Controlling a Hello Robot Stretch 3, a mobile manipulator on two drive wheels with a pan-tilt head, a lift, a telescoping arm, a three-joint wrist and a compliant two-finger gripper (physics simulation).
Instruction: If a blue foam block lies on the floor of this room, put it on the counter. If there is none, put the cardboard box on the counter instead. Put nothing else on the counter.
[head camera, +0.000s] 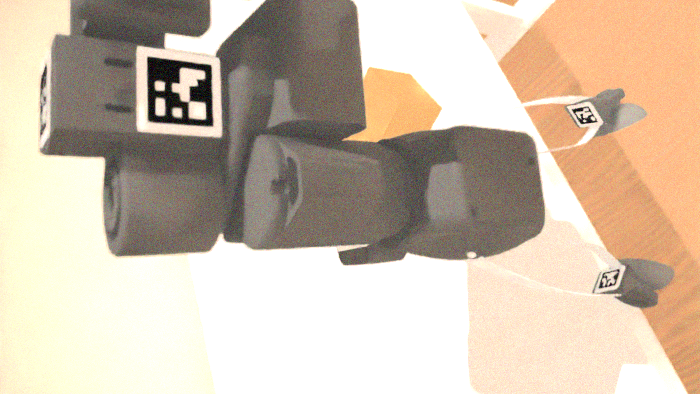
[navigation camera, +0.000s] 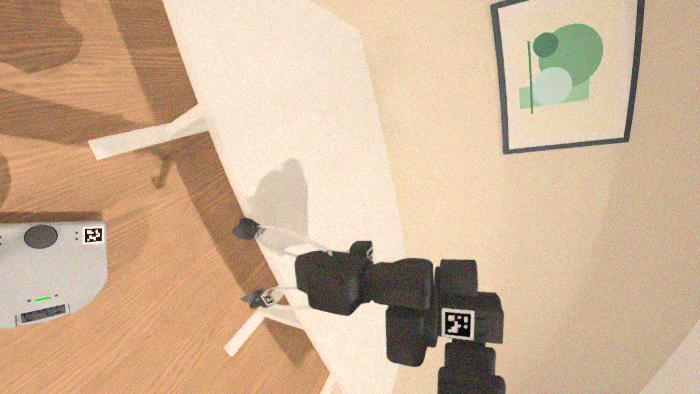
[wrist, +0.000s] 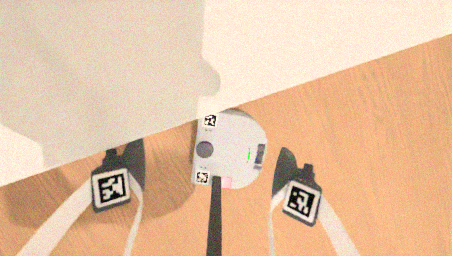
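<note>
An orange-tan block (head camera: 395, 105), possibly the cardboard box, stands on the white top (head camera: 300, 320) (navigation camera: 300, 100) (wrist: 325, 40), which looks like the counter, in the head view. It is partly hidden behind my wrist. My gripper (head camera: 634, 195) (navigation camera: 251, 263) (wrist: 211, 159) is open and empty, its fingers wide apart. The fingertips hang above and just past the white top's front edge, over the floor. The block does not show in the navigation or wrist view. No blue foam block shows in these views.
My grey-white base (navigation camera: 55, 275) (wrist: 230, 145) stands on the wooden floor (navigation camera: 165, 260) (wrist: 375, 150) in front of the white top. White legs (navigation camera: 130, 142) (navigation camera: 245, 335) reach out beneath the top. A picture frame (navigation camera: 565, 146) hangs on the beige wall behind.
</note>
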